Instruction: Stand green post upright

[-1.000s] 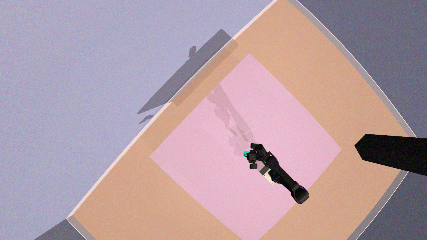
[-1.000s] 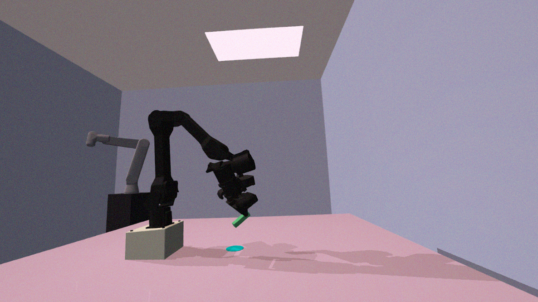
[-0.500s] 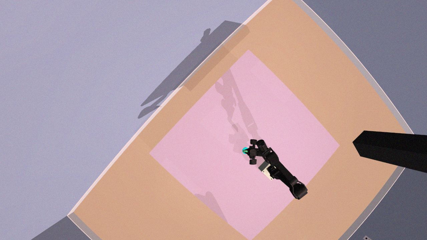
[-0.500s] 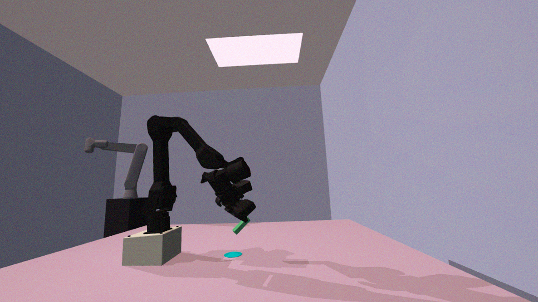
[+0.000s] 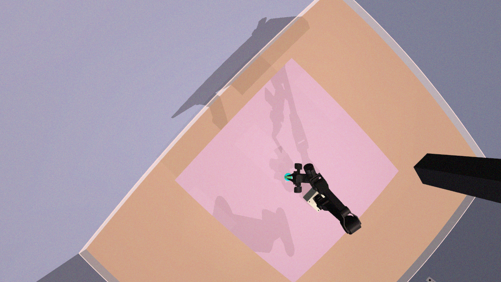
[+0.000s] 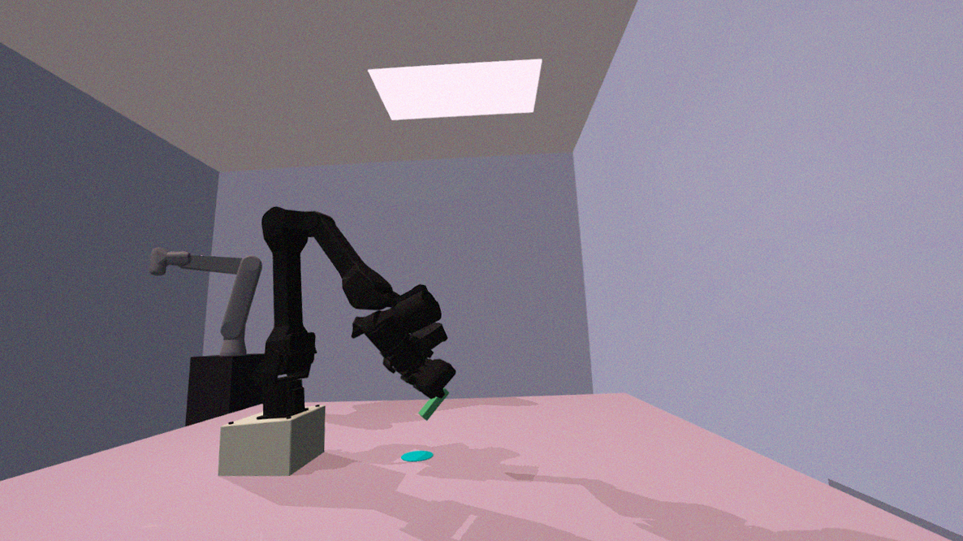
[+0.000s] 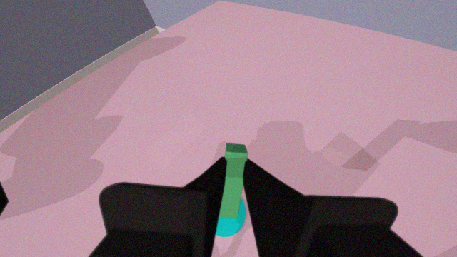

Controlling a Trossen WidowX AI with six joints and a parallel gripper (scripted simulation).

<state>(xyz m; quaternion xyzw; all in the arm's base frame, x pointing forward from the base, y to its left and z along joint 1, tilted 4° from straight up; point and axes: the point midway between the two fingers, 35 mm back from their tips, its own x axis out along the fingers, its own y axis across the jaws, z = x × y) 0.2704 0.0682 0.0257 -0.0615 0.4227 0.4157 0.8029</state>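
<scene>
Right now the cyan circle is 11 cm below my gripper tip, 4 cm behind it and 2 cm to the right of it. From my gripper tip the other things lie so: green post 1 cm to the right, 1 cm below, 1 cm behind.
</scene>
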